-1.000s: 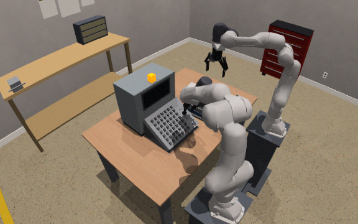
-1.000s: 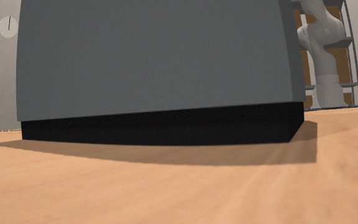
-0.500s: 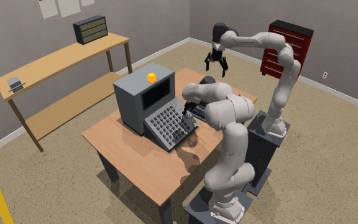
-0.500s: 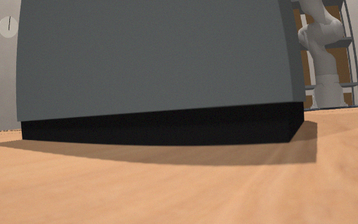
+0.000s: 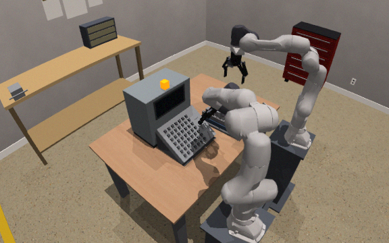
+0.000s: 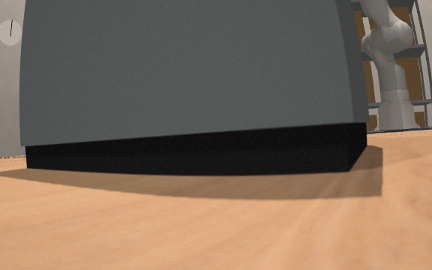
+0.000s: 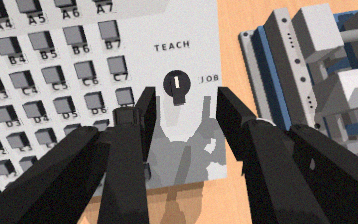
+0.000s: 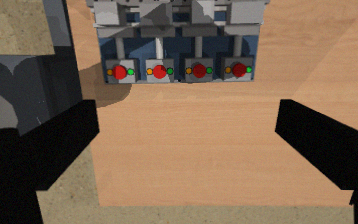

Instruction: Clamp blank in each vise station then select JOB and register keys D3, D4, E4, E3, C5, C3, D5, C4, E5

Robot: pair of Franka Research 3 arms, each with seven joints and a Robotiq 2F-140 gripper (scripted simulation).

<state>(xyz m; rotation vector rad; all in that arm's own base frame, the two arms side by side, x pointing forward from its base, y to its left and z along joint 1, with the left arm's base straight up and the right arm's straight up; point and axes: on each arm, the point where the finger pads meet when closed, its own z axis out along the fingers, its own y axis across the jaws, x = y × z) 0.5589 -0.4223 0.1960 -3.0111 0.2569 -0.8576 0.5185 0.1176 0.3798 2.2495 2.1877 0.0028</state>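
Note:
My left hand is 60 mm above the selector knob and 50 mm short of it. Round my left hand: d7 key 80 mm below, 60 mm to the left, 50 mm ahead; then e7 key 90 mm below, 60 mm to the left, 20 mm ahead; then d6 key 90 mm to the left, 80 mm below, 50 mm ahead.

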